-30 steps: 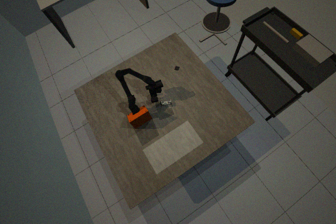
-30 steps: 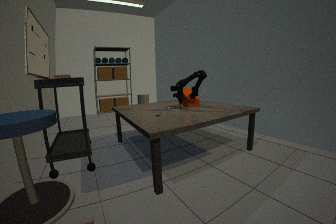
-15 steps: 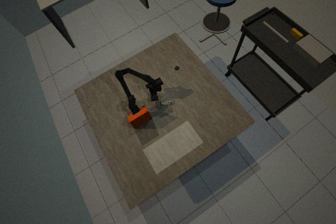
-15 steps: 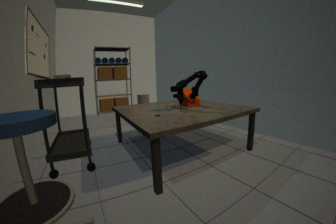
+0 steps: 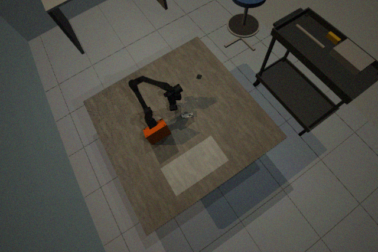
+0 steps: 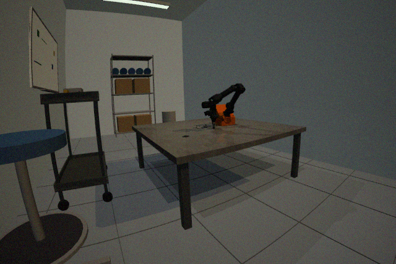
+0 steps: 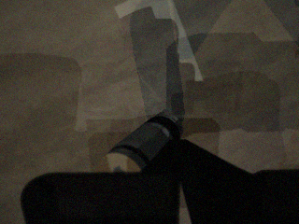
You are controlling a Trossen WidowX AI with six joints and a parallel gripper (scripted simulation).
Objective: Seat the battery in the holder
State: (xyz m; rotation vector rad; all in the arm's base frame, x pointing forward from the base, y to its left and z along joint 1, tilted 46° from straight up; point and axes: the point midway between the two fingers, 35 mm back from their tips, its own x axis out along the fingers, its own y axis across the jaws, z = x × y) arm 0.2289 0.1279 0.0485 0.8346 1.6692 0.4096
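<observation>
My gripper tip is now 2 cm to the right of the battery and 1 cm above it. Round my gripper tip: dark block 33 cm ahead, 15 cm to the left, 4 cm below.
</observation>
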